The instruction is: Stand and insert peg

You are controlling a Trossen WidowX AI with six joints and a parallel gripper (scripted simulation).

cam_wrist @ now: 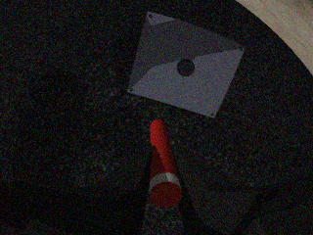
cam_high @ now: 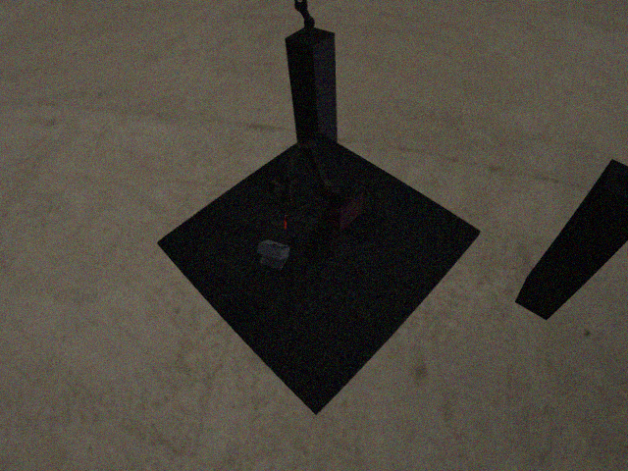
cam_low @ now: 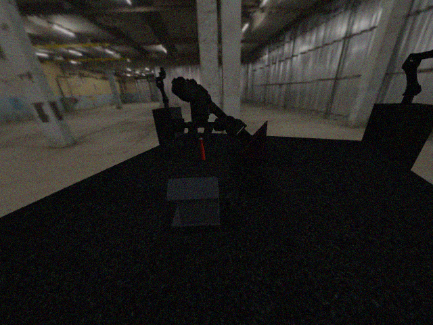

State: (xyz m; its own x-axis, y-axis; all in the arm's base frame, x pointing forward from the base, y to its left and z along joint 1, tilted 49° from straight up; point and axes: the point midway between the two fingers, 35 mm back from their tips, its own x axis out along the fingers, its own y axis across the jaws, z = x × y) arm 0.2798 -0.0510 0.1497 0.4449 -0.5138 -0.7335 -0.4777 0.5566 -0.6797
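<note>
The sloped panel is 13 cm ahead of my gripper tip, 2 cm to the left of it and 9 cm below it. Also, from my gripper tip: red peg 1 cm behind, 1 cm above; grey base 15 cm ahead, 3 cm to the left, 14 cm below.
</note>
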